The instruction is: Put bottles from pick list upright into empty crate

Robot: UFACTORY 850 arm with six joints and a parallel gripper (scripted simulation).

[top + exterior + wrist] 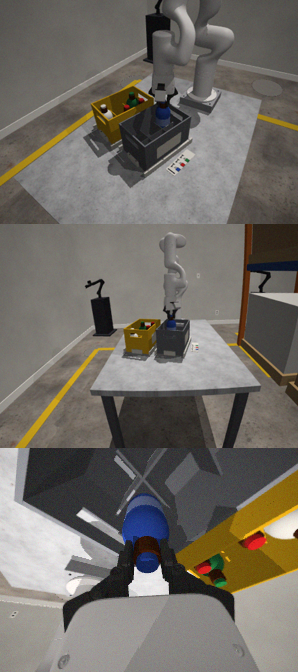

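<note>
My gripper is now 70 mm above the blue-label bottle. From my hand the other things lie so: grey crate (90 mm ahead, 30 mm to the left, 130 mm below); then red bottle (90 mm ahead, 170 mm to the right, 120 mm below); then yellow crate (80 mm ahead, 210 mm to the right, 130 mm below).
</note>
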